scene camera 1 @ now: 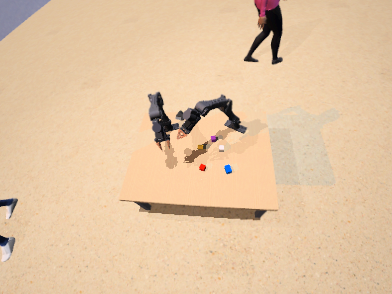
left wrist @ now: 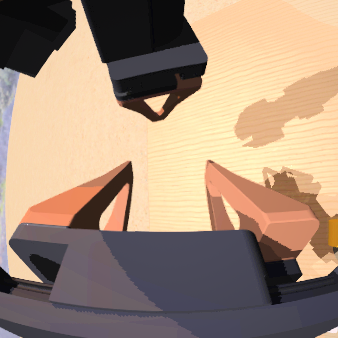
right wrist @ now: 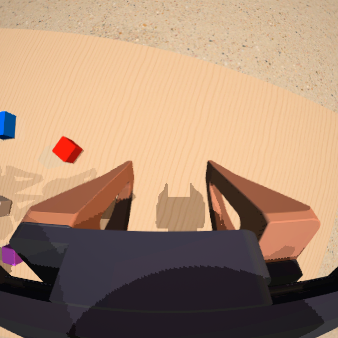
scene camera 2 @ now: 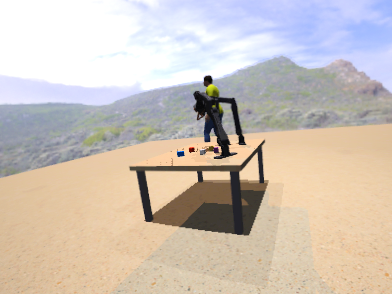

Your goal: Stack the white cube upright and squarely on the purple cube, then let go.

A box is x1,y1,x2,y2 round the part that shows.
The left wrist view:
left gripper: [0,159,337,337]
right gripper: [106,0,207,121]
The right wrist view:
right gripper: [0,160,337,337]
